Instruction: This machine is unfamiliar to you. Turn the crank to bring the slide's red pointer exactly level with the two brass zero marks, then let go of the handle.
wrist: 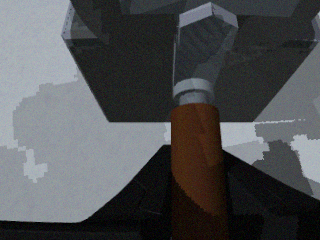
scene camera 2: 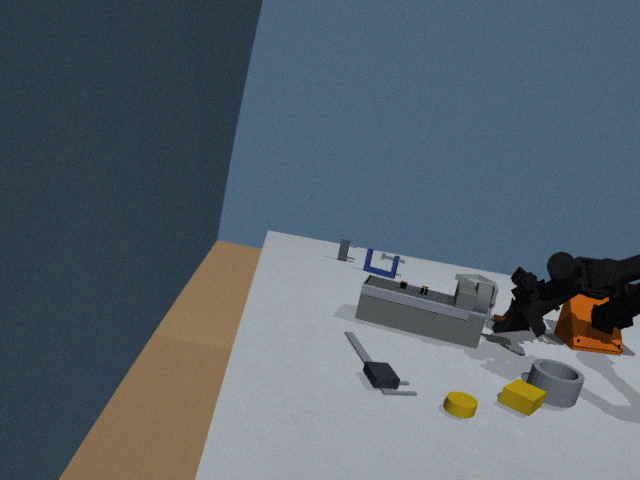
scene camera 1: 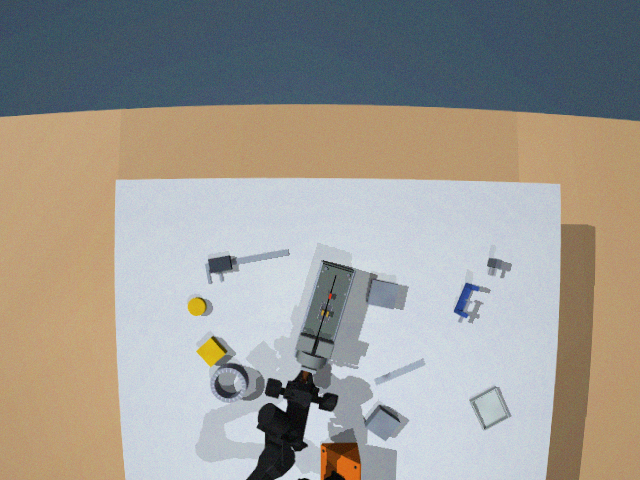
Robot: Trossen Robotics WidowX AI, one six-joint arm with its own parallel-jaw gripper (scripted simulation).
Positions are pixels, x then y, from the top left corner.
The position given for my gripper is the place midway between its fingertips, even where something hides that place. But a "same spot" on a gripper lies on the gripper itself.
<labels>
my gripper: wrist; scene camera 2 493,330; scene camera 1
same spot on my gripper: (wrist: 253,198) = (scene camera 1: 308,380)
</labels>
